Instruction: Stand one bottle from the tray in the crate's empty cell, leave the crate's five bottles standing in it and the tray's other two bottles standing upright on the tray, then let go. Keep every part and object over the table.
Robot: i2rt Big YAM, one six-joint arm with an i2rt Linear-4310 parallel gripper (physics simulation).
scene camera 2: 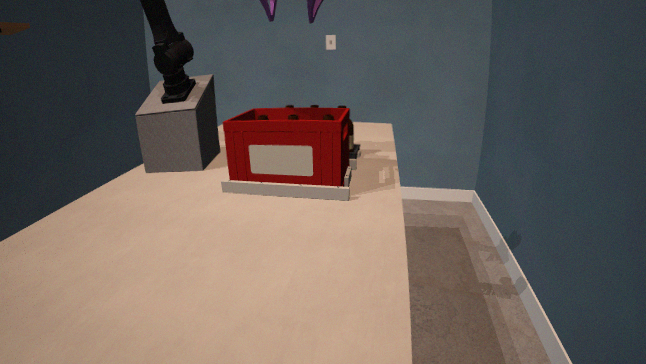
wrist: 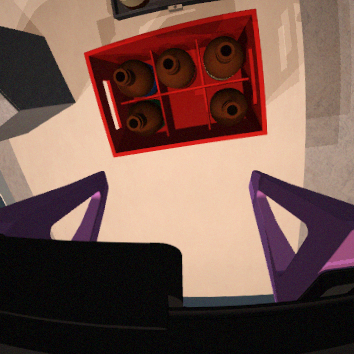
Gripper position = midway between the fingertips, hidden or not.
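Note:
In the wrist view I see my gripper (wrist: 178, 178), and a brown bottle (wrist: 222, 57) is there with it.

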